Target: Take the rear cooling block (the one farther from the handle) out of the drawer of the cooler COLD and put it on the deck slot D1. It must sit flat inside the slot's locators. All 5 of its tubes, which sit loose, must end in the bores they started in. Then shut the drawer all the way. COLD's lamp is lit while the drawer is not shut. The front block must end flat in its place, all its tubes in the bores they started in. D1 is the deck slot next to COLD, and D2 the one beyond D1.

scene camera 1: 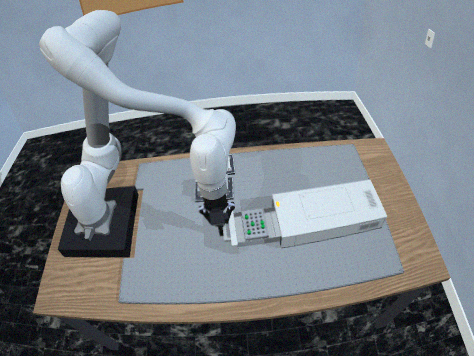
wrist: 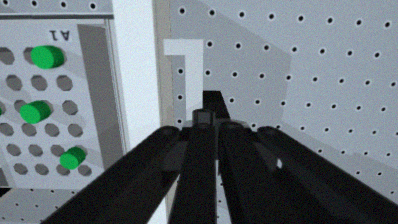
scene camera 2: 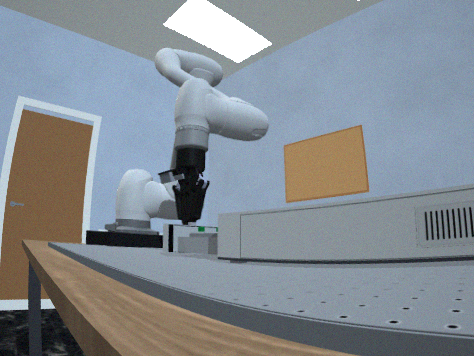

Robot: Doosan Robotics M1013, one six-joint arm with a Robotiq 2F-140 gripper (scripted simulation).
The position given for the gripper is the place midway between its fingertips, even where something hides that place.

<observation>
In view: the gripper [wrist: 210, 105] and a cooler [scene camera 2: 423, 226].
The cooler also shows in scene camera 1 [scene camera 1: 312, 215] and in the wrist view [wrist: 145, 45].
</observation>
